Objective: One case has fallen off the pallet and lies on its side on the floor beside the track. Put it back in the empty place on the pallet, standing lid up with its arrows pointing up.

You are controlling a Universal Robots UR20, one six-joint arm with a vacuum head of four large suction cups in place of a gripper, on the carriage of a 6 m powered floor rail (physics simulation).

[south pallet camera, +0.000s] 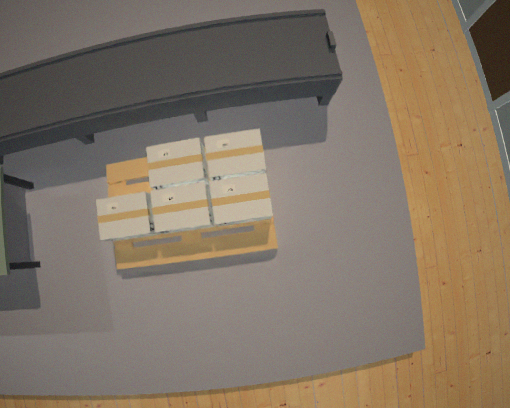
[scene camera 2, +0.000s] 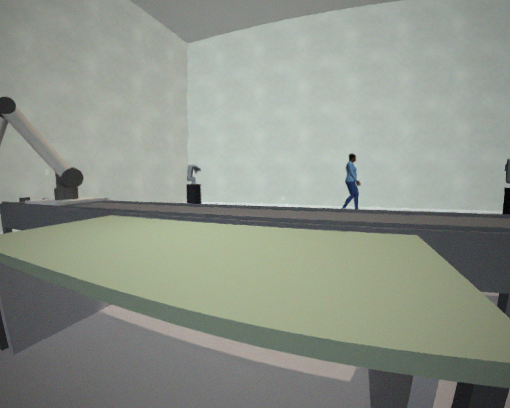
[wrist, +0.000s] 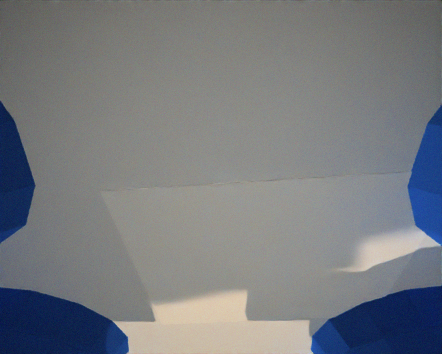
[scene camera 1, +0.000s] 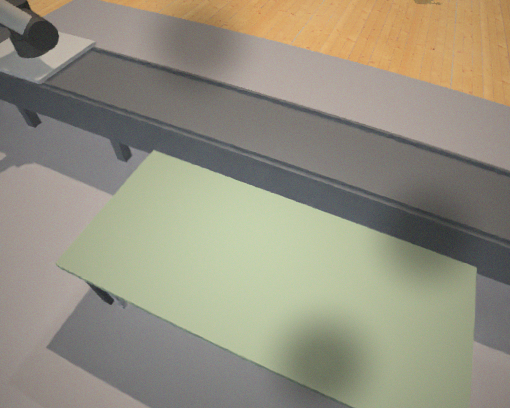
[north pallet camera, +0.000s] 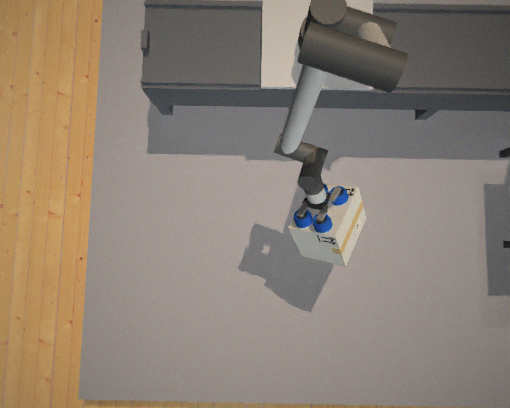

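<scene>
My vacuum gripper [north pallet camera: 321,206] has its four blue cups on a side face of the white case [north pallet camera: 316,248] in the north pallet camera and holds it tilted above the floor; its shadow lies apart from it. The case's taped lid faces sideways to the right, and arrow marks show at the ends of the face under the cups. In the wrist view a pale case face [wrist: 220,240] shows between the blue cups. In the south pallet camera the pallet [south pallet camera: 127,170] bears several upright cases [south pallet camera: 180,215] with taped lids; its back left place is empty.
The floor rail [scene camera 1: 300,125] [north pallet camera: 200,55] [south pallet camera: 175,65] runs behind the pallet. A green table [scene camera 1: 240,240] [scene camera 2: 250,270] stands beside the rail, left of the pallet in the south pallet camera. A person [scene camera 2: 352,175] is beyond the rail.
</scene>
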